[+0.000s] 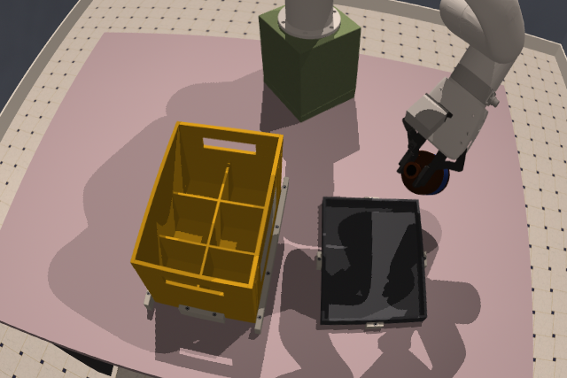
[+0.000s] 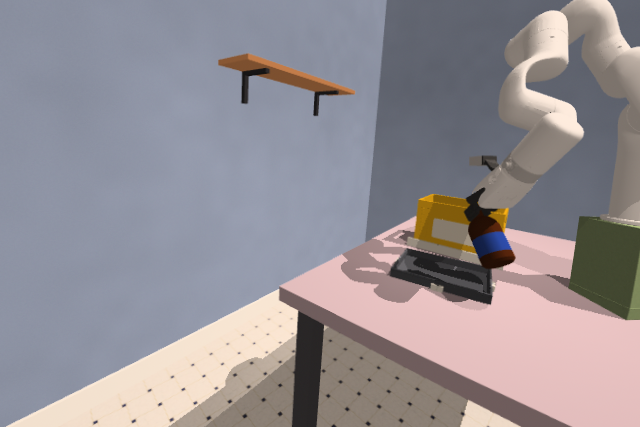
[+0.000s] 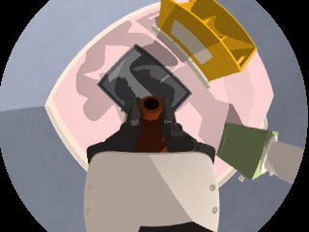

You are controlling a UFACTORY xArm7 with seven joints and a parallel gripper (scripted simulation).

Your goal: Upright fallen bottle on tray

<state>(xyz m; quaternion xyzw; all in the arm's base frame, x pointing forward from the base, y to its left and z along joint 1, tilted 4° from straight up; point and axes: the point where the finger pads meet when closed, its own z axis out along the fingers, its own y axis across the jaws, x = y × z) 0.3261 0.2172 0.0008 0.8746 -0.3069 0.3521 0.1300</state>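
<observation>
My gripper is now 4 cm above the brown bottle, 3 cm past it and 2 cm to the right of it. Round my hand: dark tray (20 cm below, 7 cm ahead, 2 cm to the right); then yellow crate (30 cm to the right, 12 cm below, 9 cm ahead).
</observation>
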